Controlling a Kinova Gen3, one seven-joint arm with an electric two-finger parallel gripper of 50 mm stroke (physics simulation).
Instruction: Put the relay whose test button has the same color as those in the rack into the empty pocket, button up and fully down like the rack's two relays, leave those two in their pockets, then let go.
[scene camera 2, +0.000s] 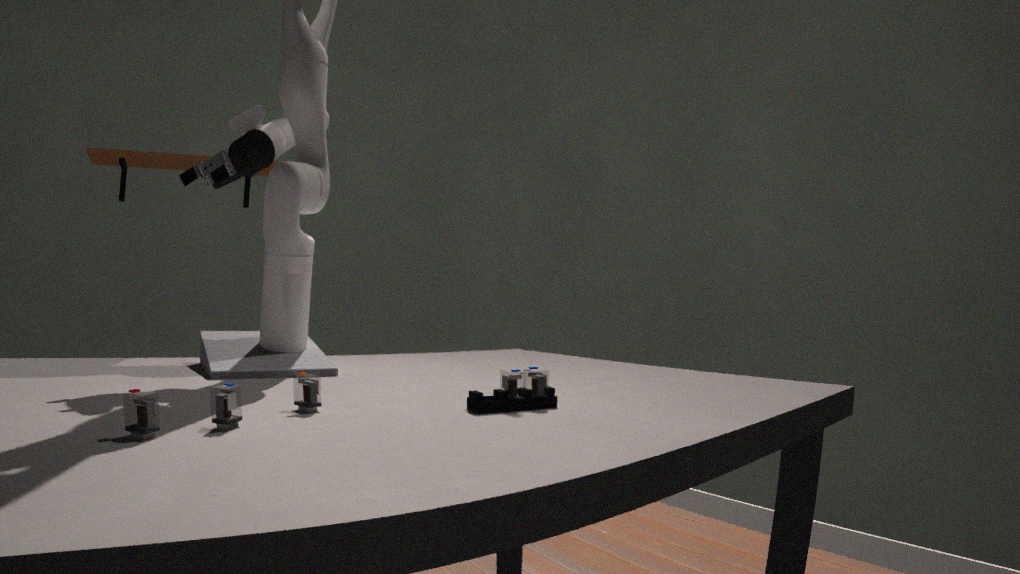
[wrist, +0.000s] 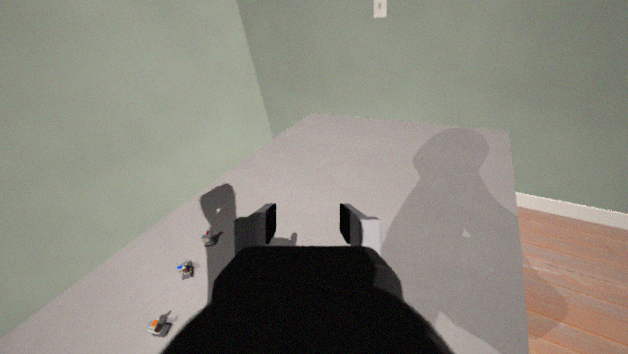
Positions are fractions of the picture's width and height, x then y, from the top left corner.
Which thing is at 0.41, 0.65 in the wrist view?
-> The gripper.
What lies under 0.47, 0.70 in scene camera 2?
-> A black rack.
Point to the gripper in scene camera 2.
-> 0.19, 0.31
